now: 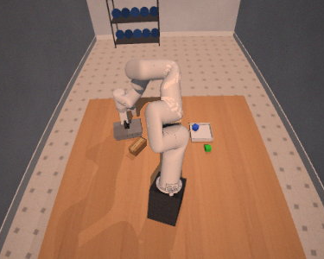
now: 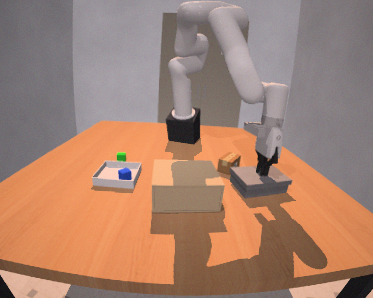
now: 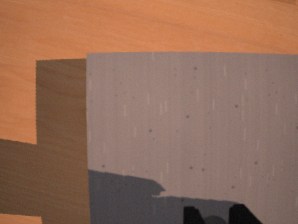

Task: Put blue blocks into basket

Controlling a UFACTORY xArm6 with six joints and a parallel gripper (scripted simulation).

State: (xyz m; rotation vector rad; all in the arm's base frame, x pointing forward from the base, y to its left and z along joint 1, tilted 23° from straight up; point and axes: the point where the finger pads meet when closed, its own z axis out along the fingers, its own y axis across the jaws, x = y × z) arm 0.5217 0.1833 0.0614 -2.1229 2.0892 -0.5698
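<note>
Now: hand 50 mm above the grey metal box. Also, from my hand: small brown box: 160 mm behind, 50 mm to the right, 40 mm below; drawer: 280 mm to the right, 30 mm below; red block: 150 mm behind, 70 mm to the right, 60 mm below.
</note>
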